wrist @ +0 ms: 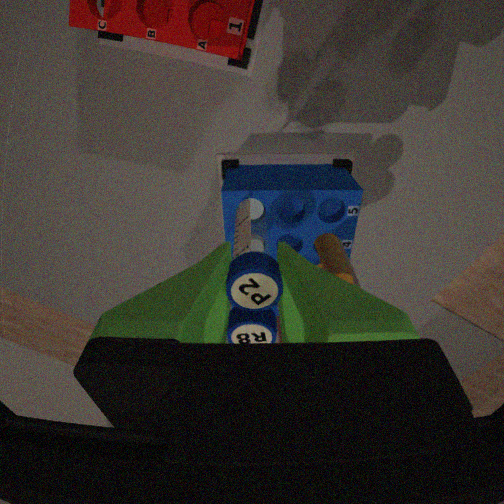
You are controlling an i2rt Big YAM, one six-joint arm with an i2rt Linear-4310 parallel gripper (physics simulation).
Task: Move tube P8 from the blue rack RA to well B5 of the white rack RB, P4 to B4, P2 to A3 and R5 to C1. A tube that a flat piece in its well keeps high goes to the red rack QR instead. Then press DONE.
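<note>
The blue rack RA (292, 212) lies in the middle of the wrist view, its wells marked 5 and 4 on the right side. My gripper (254, 250) has green fingers closed against both sides of the blue cap labelled P2 (255, 291). The tube's pale body runs from the cap down toward a left well of the rack. A second blue cap labelled R8 (251, 331) sits just behind it, between the fingers near the gripper body. An orange-brown tube (334, 257) stands in the rack to the right of the fingers. The white rack RB and the DONE button are out of view.
A red rack (165, 22) with wells marked A, B, C and row 1 lies at the top left. Wooden strips show at the left edge (40, 322) and the right edge (475, 300). The arm's shadow falls at the top right.
</note>
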